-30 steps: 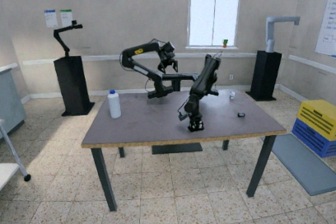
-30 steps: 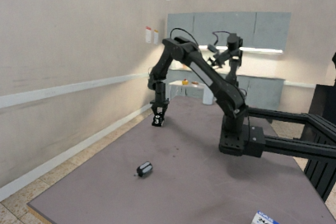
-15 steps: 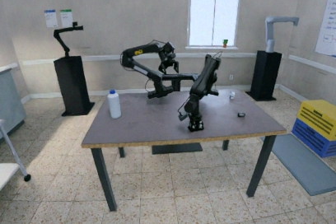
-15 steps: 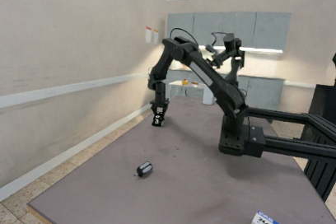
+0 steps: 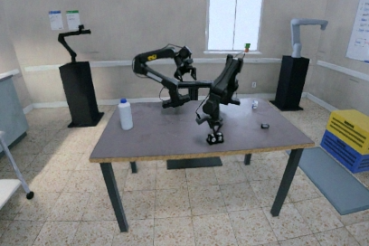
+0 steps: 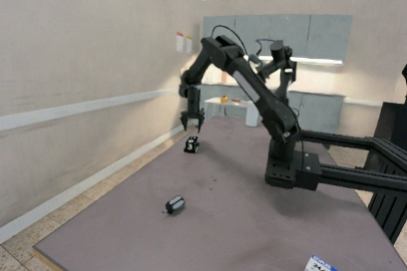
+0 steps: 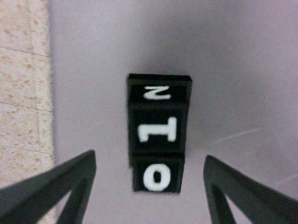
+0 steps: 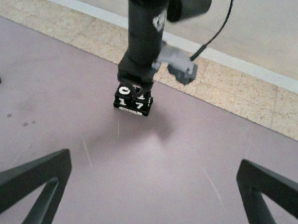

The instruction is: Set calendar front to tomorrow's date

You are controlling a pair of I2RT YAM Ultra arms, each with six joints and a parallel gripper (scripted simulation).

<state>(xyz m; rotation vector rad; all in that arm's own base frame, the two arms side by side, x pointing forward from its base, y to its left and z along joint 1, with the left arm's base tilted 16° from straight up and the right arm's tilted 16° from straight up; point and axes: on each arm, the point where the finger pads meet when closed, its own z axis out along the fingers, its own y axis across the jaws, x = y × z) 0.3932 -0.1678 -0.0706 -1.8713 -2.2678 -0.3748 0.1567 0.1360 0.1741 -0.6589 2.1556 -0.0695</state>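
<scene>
Now: left hand 6 cm above the black cube. Round my left hand: black tray: 8 cm below, 2 cm to the left, 1 cm behind; then blue box: 48 cm to the left, 47 cm behind, 7 cm below.
</scene>
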